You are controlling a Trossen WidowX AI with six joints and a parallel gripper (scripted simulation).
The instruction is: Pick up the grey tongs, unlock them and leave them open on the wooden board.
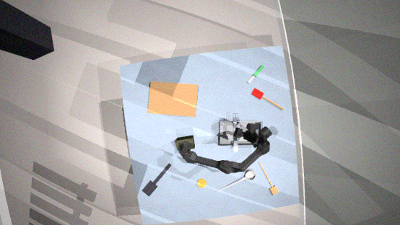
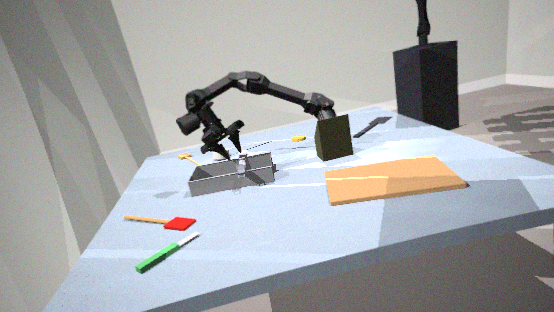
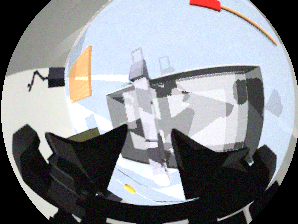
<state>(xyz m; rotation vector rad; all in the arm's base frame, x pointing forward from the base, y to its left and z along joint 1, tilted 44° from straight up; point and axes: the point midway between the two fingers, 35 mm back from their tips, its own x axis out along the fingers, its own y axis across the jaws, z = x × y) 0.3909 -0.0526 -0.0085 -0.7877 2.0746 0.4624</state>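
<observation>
Right now the roasting tin is 7 cm below my gripper tip, 3 cm to the right of it and 2 cm ahead of it. The rest, counted from my gripper tip: yellow disc: 36 cm behind, 32 cm to the right, 9 cm below; then red spatula: 29 cm ahead, 17 cm to the left, 9 cm below; then green-handled knife: 36 cm to the left, 26 cm ahead, 9 cm below.
</observation>
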